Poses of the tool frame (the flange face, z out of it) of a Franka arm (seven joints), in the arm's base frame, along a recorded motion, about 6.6 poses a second.
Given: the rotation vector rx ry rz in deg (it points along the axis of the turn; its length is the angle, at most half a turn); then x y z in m.
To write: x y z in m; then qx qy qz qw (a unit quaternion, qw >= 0). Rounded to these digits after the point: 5 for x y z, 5 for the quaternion.
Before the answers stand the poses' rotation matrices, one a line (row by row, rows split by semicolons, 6 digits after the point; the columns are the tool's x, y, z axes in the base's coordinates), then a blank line. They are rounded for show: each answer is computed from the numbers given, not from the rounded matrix.
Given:
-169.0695, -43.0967, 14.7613, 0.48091, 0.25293, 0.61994
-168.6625, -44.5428, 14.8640, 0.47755, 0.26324, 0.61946
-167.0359, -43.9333, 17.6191, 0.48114, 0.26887, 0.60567
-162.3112, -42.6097, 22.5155, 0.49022, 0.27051, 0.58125
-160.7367, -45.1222, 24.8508, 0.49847, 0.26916, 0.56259
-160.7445, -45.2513, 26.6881, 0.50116, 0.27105, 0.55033
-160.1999, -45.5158, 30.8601, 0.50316, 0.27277, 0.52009
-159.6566, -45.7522, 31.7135, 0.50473, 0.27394, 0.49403
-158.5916, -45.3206, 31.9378, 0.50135, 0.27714, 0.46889
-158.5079, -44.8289, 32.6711, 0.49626, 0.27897, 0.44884
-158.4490, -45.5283, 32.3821, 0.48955, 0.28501, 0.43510
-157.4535, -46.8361, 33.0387, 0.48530, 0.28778, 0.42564
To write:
0.864876 0.467233 -0.183528; 0.481637 -0.875408 0.041067; -0.141474 -0.123912 -0.982156
0.856392 0.482003 -0.185109; 0.496574 -0.867093 0.039548; -0.141444 -0.125789 -0.981922
0.851792 0.474131 -0.222823; 0.496710 -0.866120 0.055822; -0.166525 -0.158227 -0.973259
0.839372 0.453661 -0.299410; 0.502974 -0.857093 0.111394; -0.206087 -0.244097 -0.947599
0.815495 0.475668 -0.329709; 0.532915 -0.839354 0.107174; -0.225763 -0.263107 -0.937980
0.808726 0.474297 -0.347856; 0.533918 -0.840085 0.095855; -0.246765 -0.263247 -0.932635
0.790985 0.470389 -0.391250; 0.537574 -0.839666 0.077300; -0.292158 -0.271469 -0.917032
0.785166 0.470863 -0.402247; 0.541903 -0.836792 0.078234; -0.299760 -0.279405 -0.912183
0.784561 0.464220 -0.411053; 0.543244 -0.834210 0.094759; -0.298915 -0.297646 -0.906673
0.784195 0.457686 -0.419000; 0.539023 -0.836963 0.094588; -0.307396 -0.300026 -0.903046
0.781250 0.465513 -0.415867; 0.545590 -0.832922 0.092592; -0.303282 -0.299230 -0.904700
0.768733 0.476674 -0.426417; 0.561615 -0.822102 0.093469; -0.306004 -0.311335 -0.899684

0.48091, 0.25293, 0.61994, -0.96468, -0.24590, 0.08423, 0.04275
0.47755, 0.26324, 0.61946, -0.96247, -0.25418, 0.08482, 0.04295
0.48114, 0.26887, 0.60567, -0.96062, -0.25266, 0.10133, 0.05571
0.49022, 0.27051, 0.58125, -0.95447, -0.25057, 0.13240, 0.09311
0.49847, 0.26916, 0.56259, -0.94774, -0.26605, 0.14653, 0.09767
0.50116, 0.27105, 0.55033, -0.94624, -0.26638, 0.15710, 0.09488
0.50316, 0.27277, 0.52009, -0.94176, -0.26757, 0.18142, 0.09258
0.50473, 0.27394, 0.49403, -0.93997, -0.26936, 0.18671, 0.09512
0.50135, 0.27714, 0.46889, -0.93881, -0.26828, 0.18906, 0.10450
0.49626, 0.27897, 0.44884, -0.93864, -0.26547, 0.19347, 0.10510
0.48955, 0.28501, 0.43510, -0.93793, -0.26950, 0.19168, 0.10444
0.48530, 0.28778, 0.42564, -0.93415, -0.27787, 0.19601, 0.10834

